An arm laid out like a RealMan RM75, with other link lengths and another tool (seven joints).
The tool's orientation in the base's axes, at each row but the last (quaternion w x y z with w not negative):
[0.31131 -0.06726 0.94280 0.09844]
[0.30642 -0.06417 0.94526 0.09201]
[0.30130 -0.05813 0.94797 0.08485]
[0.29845 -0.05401 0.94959 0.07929]
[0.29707 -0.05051 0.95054 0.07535]
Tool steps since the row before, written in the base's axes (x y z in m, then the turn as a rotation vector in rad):
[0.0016 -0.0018 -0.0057 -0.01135 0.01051 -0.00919]
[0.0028 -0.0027 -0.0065 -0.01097 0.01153 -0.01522]
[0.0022 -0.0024 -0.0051 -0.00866 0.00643 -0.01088]
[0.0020 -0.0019 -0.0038 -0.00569 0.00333 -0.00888]
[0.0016 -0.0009 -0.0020 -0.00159 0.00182 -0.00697]
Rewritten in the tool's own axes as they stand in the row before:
[0.0023 -0.0029 0.0050 0.01387 0.01103 0.00311]
[0.0018 -0.0040 0.0062 0.01707 0.01114 0.00834]
[0.0013 -0.0033 0.0049 0.01297 0.00632 0.00515]
[0.0007 -0.0026 0.0038 0.00957 0.00307 0.00462]
[-0.0001 -0.0013 0.0024 0.00520 0.00122 0.00509]

